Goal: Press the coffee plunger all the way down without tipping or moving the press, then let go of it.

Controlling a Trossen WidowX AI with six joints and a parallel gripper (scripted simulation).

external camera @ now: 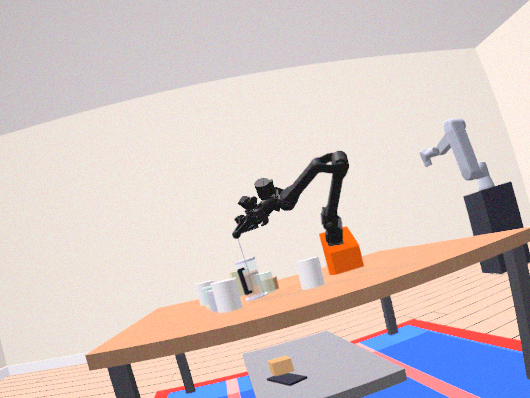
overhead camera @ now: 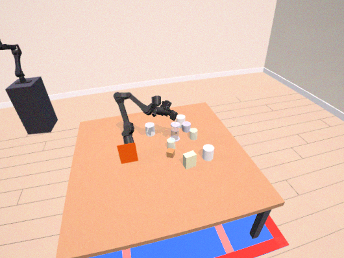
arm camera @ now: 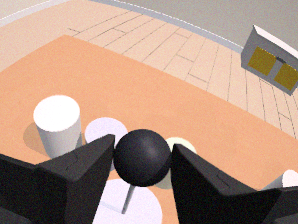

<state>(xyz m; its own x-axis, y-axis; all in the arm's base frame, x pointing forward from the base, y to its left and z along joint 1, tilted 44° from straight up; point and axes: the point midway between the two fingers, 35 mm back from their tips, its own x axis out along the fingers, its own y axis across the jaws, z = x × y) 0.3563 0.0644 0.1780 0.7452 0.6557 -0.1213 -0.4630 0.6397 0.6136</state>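
My gripper tip is now 12 cm above the coffee press, 1 cm to the right of it and 1 cm past it. Round my gripper tip: cream box (33 cm to the right, 19 cm below, 4 cm ahead); orange cube (22 cm below, 20 cm to the right, 8 cm behind).
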